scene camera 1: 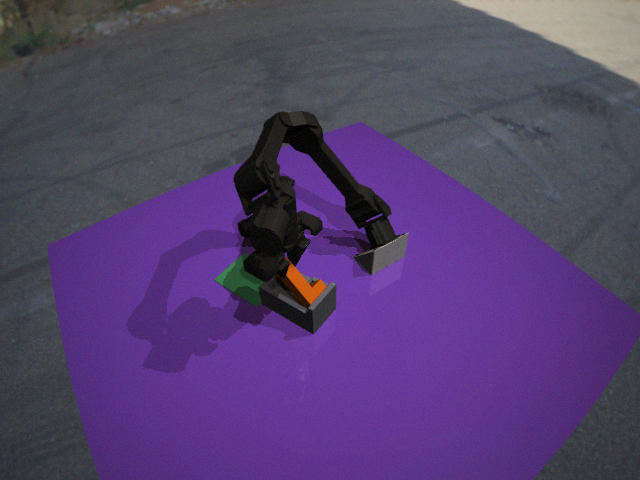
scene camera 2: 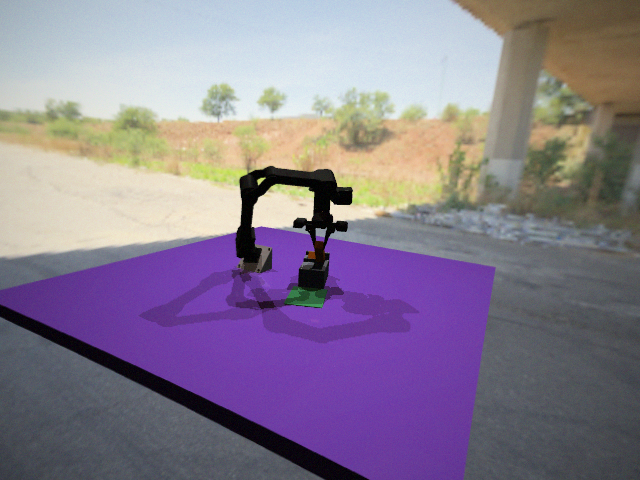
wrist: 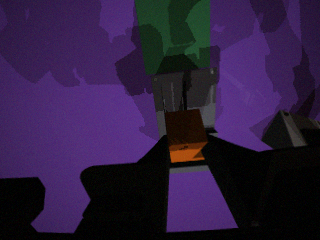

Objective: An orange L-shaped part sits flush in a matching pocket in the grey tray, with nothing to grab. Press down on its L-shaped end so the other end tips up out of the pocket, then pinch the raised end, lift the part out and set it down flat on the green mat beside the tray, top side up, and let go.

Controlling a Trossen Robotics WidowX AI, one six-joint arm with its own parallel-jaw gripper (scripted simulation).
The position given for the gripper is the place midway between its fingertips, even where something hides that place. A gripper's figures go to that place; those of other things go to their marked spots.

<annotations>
The gripper point(scene camera 1: 287, 272): 0.87 m from the lens. An orange L-shaped part point(scene camera 1: 306, 294): 0.87 m from the lens.
</annotations>
